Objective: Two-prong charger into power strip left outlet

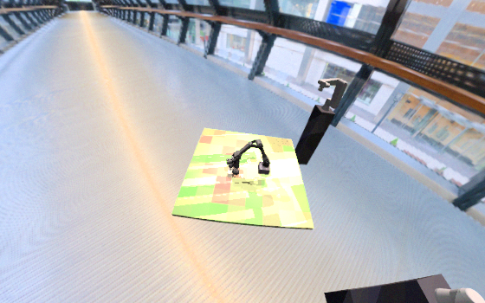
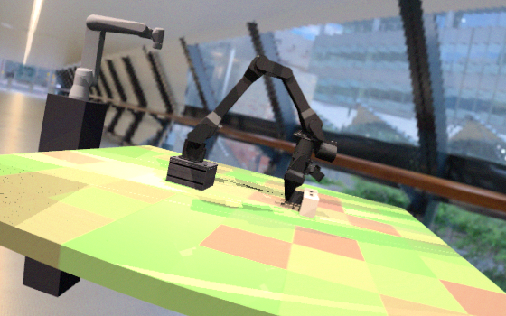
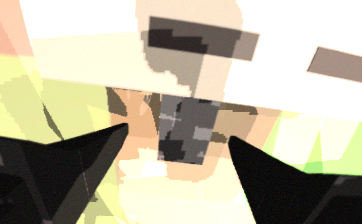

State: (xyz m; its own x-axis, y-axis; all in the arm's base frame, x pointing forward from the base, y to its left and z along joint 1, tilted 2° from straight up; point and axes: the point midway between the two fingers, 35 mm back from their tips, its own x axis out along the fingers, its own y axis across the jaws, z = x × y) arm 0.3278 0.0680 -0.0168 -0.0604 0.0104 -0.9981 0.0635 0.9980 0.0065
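The grey charger lies 40 mm ahead of my gripper tip and 10 mm above it.
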